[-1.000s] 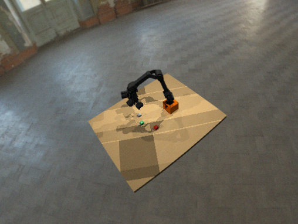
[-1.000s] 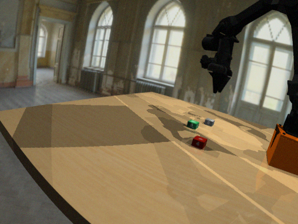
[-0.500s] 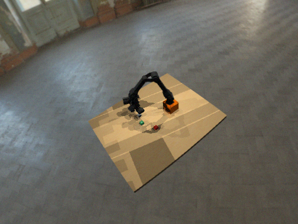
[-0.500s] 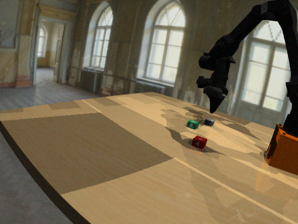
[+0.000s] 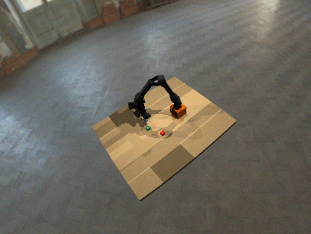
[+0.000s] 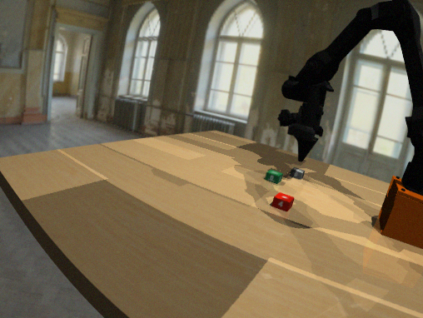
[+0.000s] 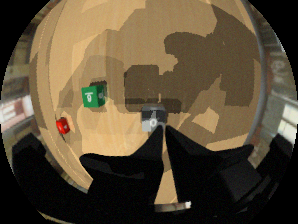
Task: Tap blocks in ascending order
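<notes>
Right now the grey block is 3 cm below my gripper tip and 1 cm to the left of it. Round my gripper tip: red block 24 cm to the left, 3 cm below, 2 cm behind; then green block 11 cm to the left, 4 cm ahead, 3 cm below.
</notes>
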